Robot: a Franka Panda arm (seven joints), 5 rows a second.
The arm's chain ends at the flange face. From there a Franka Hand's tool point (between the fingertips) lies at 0.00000 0.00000 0.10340 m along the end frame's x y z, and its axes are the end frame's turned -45 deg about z.
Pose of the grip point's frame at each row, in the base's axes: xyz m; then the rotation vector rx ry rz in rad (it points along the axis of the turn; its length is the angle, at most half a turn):
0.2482 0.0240 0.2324 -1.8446 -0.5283 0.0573
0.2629 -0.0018 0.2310 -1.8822 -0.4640 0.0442
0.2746 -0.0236 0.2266 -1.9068 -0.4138 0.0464
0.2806 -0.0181 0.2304 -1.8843 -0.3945 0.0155
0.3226 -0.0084 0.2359 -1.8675 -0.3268 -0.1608
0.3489 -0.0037 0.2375 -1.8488 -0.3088 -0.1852
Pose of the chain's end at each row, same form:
0.2789 -0.0682 0.2676 -1.9497 0.2228 0.5803
0.2891 -0.0947 0.2681 -1.9579 0.2979 0.5618
0.2982 -0.1167 0.2650 -1.9616 0.3549 0.5602
0.3016 -0.1128 0.2663 -1.9291 0.3636 0.5376
0.3280 -0.1063 0.2686 -1.8643 0.4158 0.3734
0.3520 -0.1024 0.2680 -1.8372 0.4247 0.3555

